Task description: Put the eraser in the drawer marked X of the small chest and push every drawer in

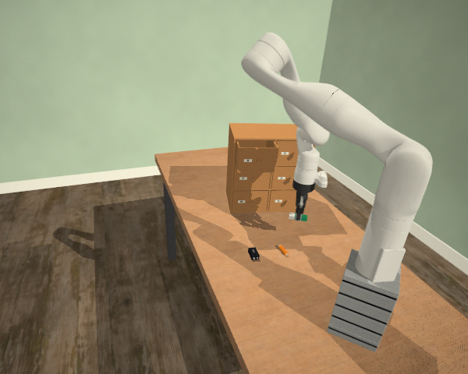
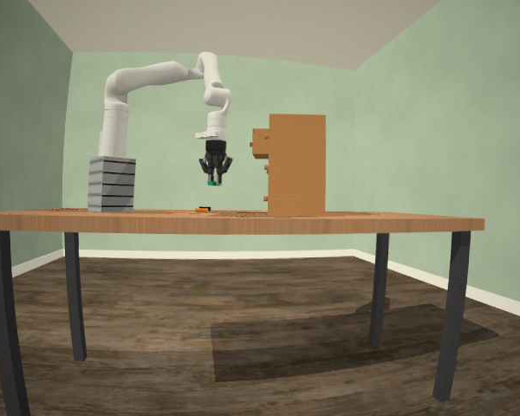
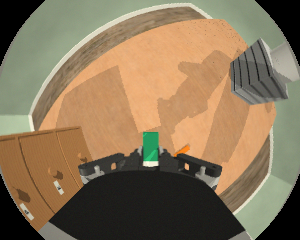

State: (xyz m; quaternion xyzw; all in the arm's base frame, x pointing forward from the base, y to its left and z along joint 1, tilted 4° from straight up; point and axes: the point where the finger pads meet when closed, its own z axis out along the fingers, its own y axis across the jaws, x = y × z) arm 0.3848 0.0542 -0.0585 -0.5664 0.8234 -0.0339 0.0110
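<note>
Right now the orange pencil stub is 60 mm behind my hand, 60 mm to the left of it and 110 mm below it. The rest, counted from my hand: black block (80 mm behind, 170 mm to the left, 110 mm below); white eraser (10 mm to the left, 10 mm below).
</note>
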